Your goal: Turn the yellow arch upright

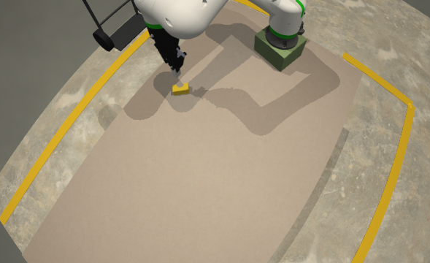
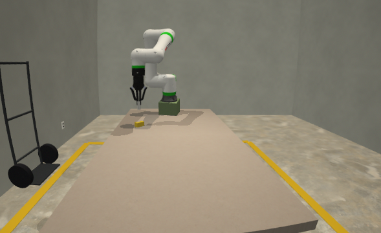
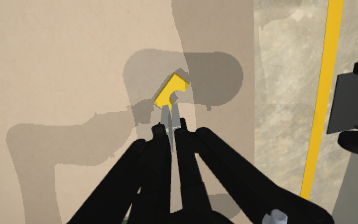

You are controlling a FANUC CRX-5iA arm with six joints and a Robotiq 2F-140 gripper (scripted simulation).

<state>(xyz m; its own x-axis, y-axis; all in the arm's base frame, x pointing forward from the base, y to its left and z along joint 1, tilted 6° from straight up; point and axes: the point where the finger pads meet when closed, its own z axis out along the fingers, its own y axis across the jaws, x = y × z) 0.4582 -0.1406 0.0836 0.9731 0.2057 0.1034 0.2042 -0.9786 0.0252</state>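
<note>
Right now the yellow arch is 140 mm below my hand.
</note>
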